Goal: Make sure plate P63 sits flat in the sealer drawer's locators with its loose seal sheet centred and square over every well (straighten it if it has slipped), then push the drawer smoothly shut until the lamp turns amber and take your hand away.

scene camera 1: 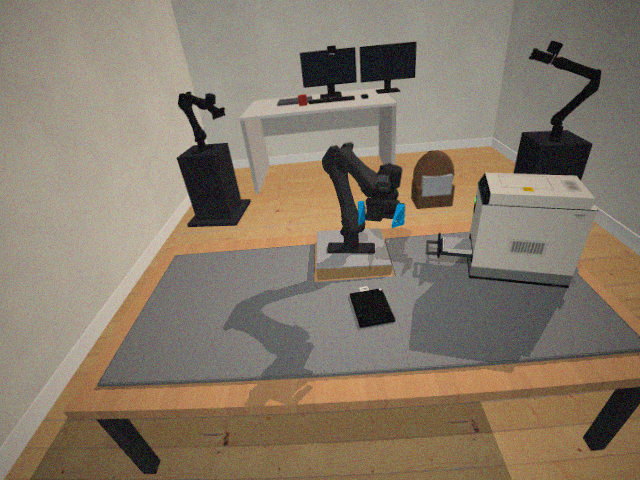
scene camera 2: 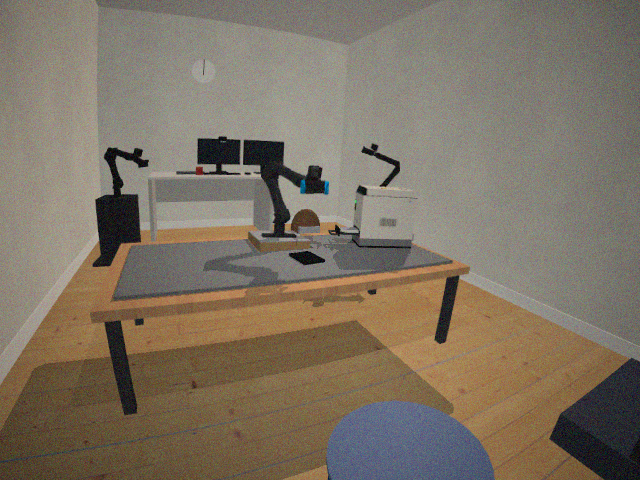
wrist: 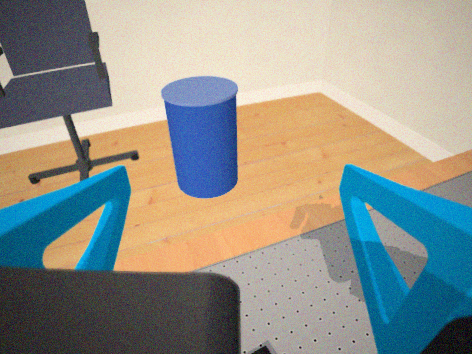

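Pixels of known places: gripper, fingertip midpoint: (scene camera 1: 375, 224) (scene camera 2: 315, 189) (wrist: 235, 177); arm's base at its link origin: (scene camera 1: 351, 248) (scene camera 2: 279, 236).
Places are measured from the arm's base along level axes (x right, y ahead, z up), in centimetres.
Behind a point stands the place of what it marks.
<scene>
The white sealer (scene camera 1: 532, 232) {x -61.9, y 18.5, z 17.7 cm} (scene camera 2: 382, 214) {x -57.6, y 17.7, z 16.3 cm} stands at the right of the mat, with a green light (scene camera 1: 475, 199) {x -48.1, y -0.7, z 21.0 cm} (scene camera 2: 355, 204) {x -48.1, y -0.3, z 19.2 cm} on its left face. Its drawer (scene camera 1: 455, 251) {x -40.4, y 9.4, z 4.2 cm} (scene camera 2: 347, 231) {x -39.6, y 9.3, z 4.3 cm} sticks out to the left, with a dark upright front. A pale surface shows in the drawer; plate P63, its seal sheet and the wells are too small to make out. My gripper (scene camera 1: 379, 214) {x -9.2, y 34.5, z 31.9 cm} (scene camera 2: 314, 188) {x -9.2, y 34.5, z 31.9 cm} (wrist: 235, 177) {x -9.2, y 34.5, z 31.9 cm} is wide open and empty, high above the table and left of the drawer. The sealer and drawer do not show in the wrist view.
A flat black pad (scene camera 1: 372, 307) {x -8.1, y 32.2, z -2.9 cm} (scene camera 2: 307, 257) {x -7.7, y 32.9, z -2.9 cm} lies on the grey mat (scene camera 1: 196, 330) {x 53.4, y 42.9, z -4.1 cm} (scene camera 2: 165, 271) {x 60.7, y 40.6, z -4.1 cm}, with a small white item (scene camera 1: 363, 288) {x -5.0, y 20.8, z -4.1 cm} behind it. The arm stands on a raised base (scene camera 1: 354, 271) {x -1.5, y 12.7, z -2.3 cm} (scene camera 2: 284, 245) {x -0.4, y 12.8, z -2.1 cm}. A blue bin (wrist: 206, 145) and an office chair (wrist: 55, 97) stand beyond the table.
</scene>
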